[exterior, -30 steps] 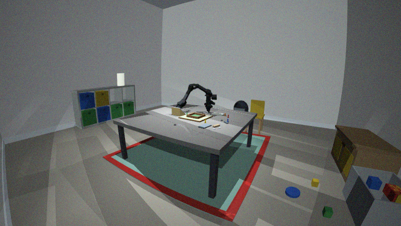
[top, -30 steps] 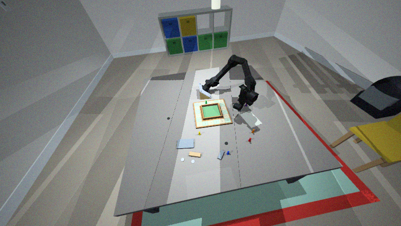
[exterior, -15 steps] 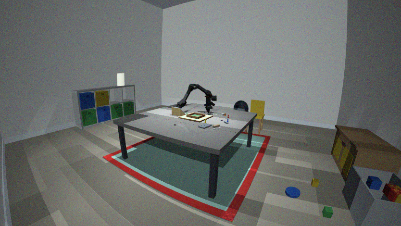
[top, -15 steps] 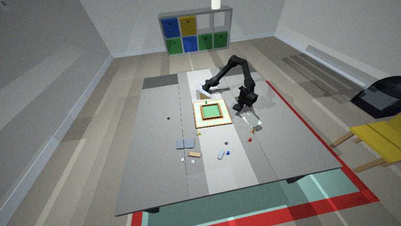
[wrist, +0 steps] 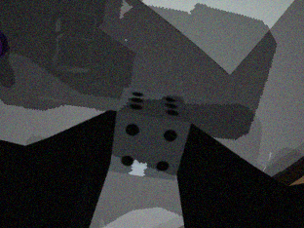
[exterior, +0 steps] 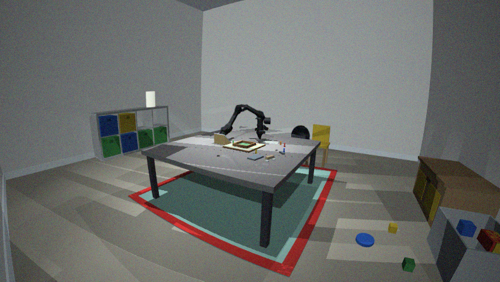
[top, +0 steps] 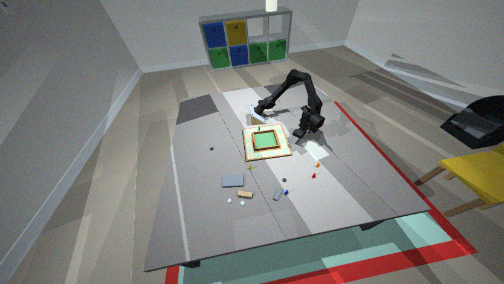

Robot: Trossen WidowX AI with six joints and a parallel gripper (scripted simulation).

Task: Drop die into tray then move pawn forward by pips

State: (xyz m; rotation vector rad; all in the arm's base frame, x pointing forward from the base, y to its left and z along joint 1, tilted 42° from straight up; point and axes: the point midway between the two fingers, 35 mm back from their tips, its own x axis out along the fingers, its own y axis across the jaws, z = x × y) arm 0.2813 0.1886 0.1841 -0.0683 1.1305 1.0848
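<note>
Right now my gripper tip is 270 mm to the left of the green pawn and 120 mm past it. Round my gripper tip: purple pawn: 70 mm to the left, 50 mm behind, 10 mm below; white sheet: 100 mm ahead, 60 mm to the left, 30 mm below; white die: right at my gripper tip.
</note>
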